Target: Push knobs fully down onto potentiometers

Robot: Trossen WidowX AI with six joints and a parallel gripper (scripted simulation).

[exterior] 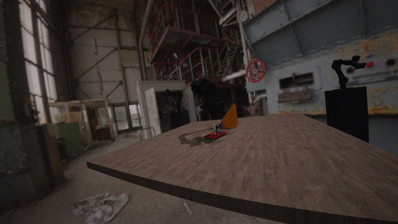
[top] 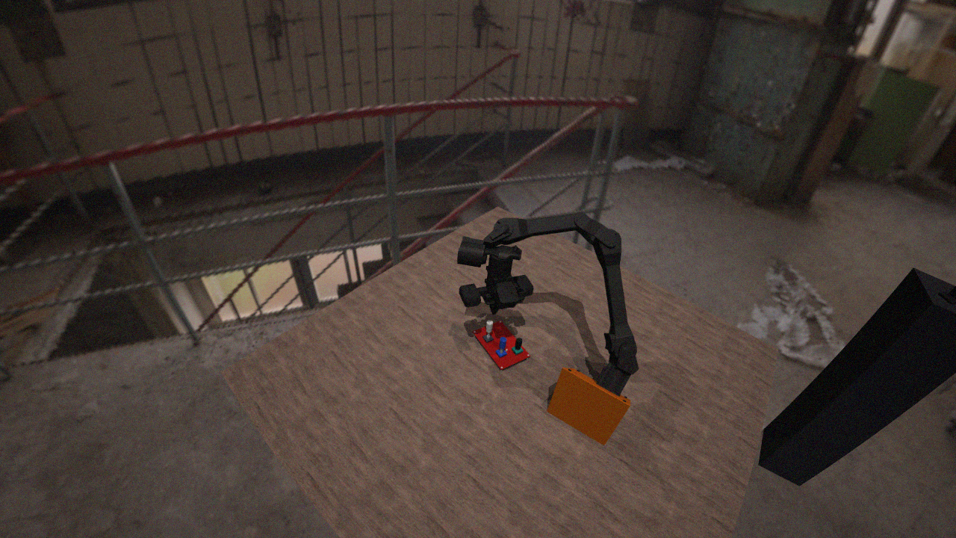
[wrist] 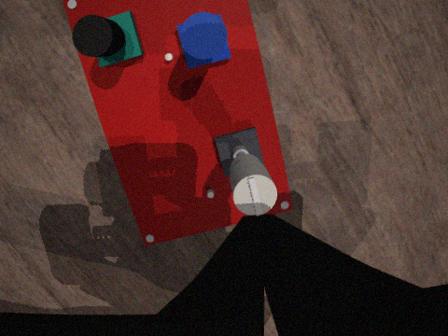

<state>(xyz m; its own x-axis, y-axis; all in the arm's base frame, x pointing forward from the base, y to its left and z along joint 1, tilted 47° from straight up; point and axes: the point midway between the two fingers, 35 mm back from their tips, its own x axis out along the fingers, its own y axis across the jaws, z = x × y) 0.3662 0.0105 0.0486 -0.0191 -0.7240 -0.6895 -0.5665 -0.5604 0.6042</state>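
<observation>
Right now the pale knob is 1 cm ahead of my gripper tip and 5 cm below it. The rest, counted from my gripper tip: green potentiometer: 8 cm behind, 1 cm to the right, 9 cm below; then black knob: 8 cm behind, 1 cm to the right, 8 cm below.
</observation>
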